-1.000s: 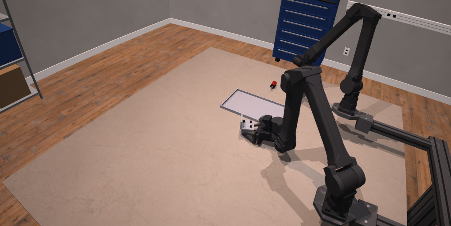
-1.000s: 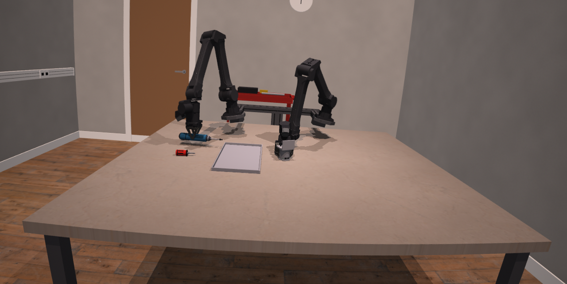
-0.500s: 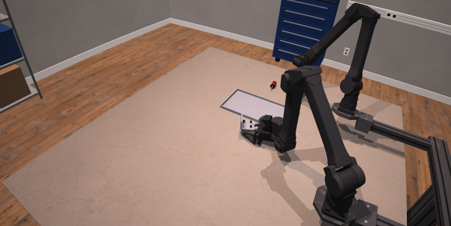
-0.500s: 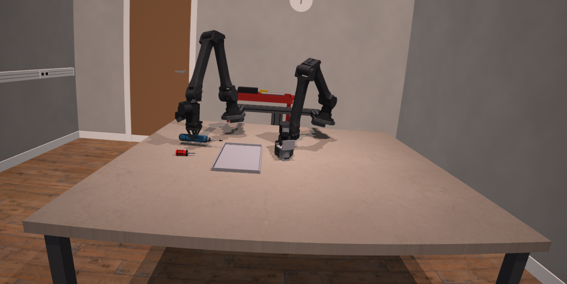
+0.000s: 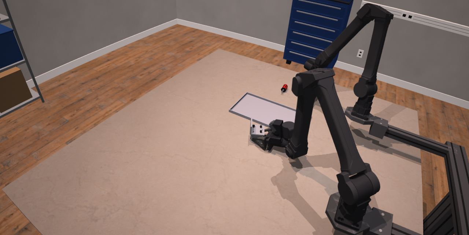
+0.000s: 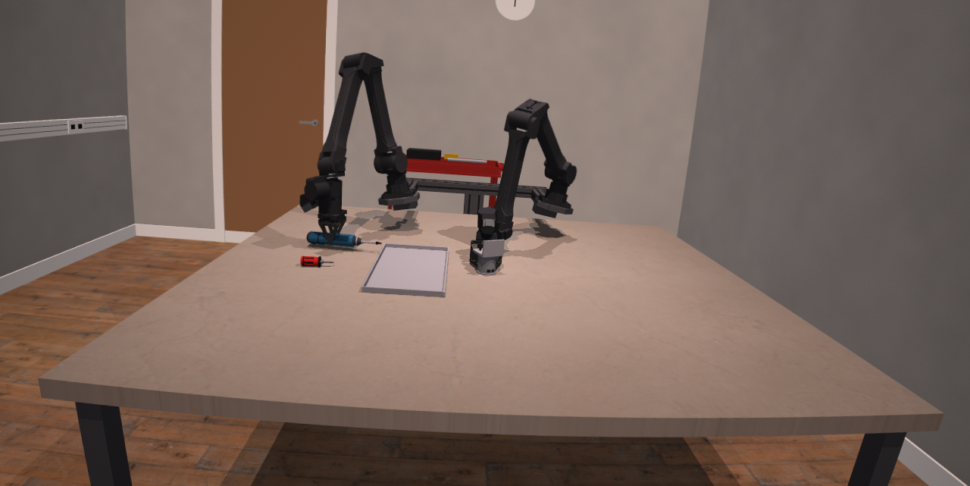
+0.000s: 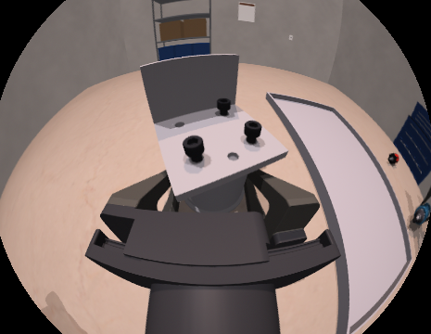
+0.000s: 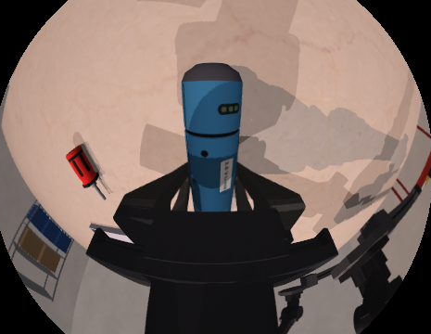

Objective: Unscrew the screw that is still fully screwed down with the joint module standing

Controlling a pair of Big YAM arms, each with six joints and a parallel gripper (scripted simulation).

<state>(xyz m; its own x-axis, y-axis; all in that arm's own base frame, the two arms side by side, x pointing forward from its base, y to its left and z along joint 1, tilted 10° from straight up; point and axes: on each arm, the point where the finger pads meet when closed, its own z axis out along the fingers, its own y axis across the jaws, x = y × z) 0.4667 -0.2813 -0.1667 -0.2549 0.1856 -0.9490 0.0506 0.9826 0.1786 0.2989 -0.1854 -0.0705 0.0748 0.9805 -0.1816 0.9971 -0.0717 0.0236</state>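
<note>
Now: left hand 10 mm below the joint module. From my left hand the other things lie so: flat grey tray: 230 mm to the right, 20 mm below; red-handled screwdriver: 510 mm to the right, 10 mm below; grey l-shaped bracket: 50 mm above.
</note>
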